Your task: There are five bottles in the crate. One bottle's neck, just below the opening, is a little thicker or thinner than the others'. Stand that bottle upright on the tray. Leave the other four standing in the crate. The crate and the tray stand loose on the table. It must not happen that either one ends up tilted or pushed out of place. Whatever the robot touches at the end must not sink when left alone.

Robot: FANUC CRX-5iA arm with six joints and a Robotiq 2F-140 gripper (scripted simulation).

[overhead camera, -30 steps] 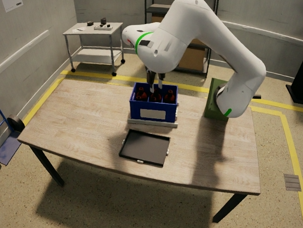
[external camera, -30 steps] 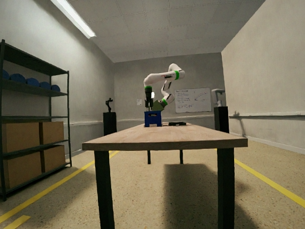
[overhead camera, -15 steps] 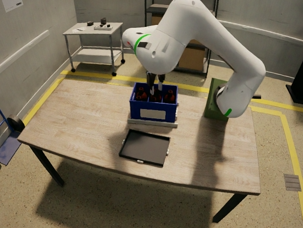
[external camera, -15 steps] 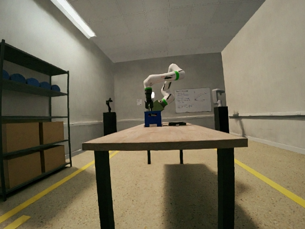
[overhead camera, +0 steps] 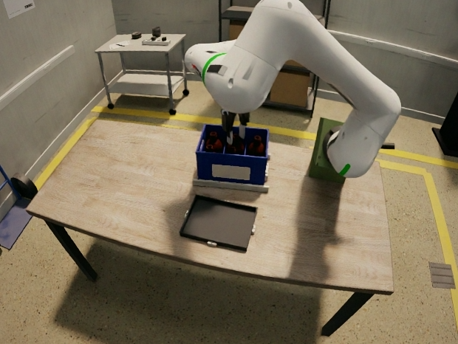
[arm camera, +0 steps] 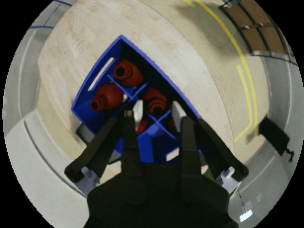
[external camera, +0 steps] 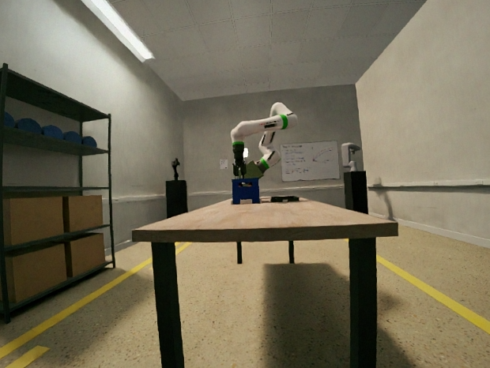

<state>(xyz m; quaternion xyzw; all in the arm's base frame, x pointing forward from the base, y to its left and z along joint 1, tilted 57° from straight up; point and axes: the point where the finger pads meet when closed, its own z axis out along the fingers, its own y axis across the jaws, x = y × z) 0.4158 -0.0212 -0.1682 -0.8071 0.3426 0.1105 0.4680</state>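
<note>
My hand is 9 cm above the bottle. From my hand the other things lie so: dark tray (32 cm to the left, 16 cm below); blue crate (4 cm to the left, 9 cm below).
</note>
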